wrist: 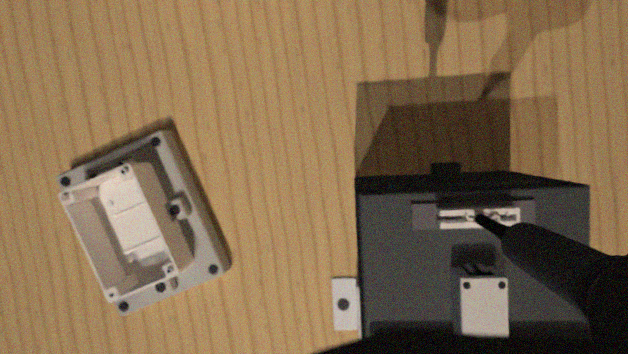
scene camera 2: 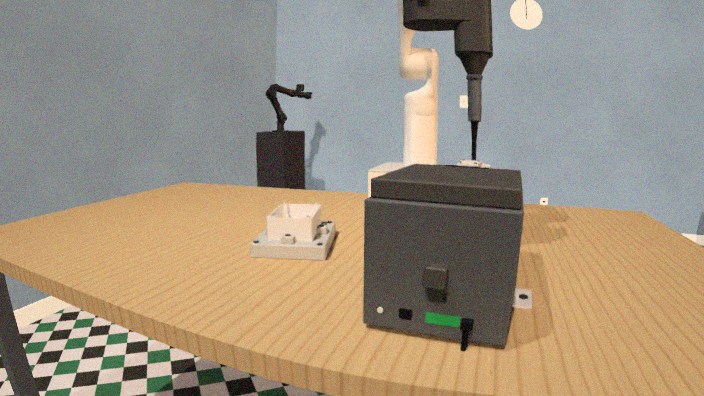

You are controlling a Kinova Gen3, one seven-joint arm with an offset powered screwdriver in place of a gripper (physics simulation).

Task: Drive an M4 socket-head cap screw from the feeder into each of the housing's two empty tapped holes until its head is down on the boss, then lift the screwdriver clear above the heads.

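The dark grey screw feeder (scene camera 2: 440,237) (wrist: 400,260) stands on the table. Its pale pick-up rail (wrist: 454,225) holds small metallic screws, blurred in the wrist view. My screwdriver's bit tip (scene camera 2: 474,158) (wrist: 478,218) is at the rail, over or touching it; which is unclear. The bit is upright in the scene view. Whether a screw is on the tip cannot be told. The white open-topped housing (scene camera 2: 291,227) (wrist: 162,220) sits in a light grey fixture (scene camera 2: 287,251) (wrist: 191,280), apart from the feeder. Its corner holes show in the wrist view, but which are empty is unclear.
A white plate (wrist: 484,315) with two dark screws lies on the feeder top. A pale tab (scene camera 2: 523,304) (wrist: 345,320) with a dark hole sticks out at the feeder's side. A black cable (scene camera 2: 465,340) hangs from the feeder. Another dark arm (scene camera 2: 276,105) stands on a pedestal behind the table.
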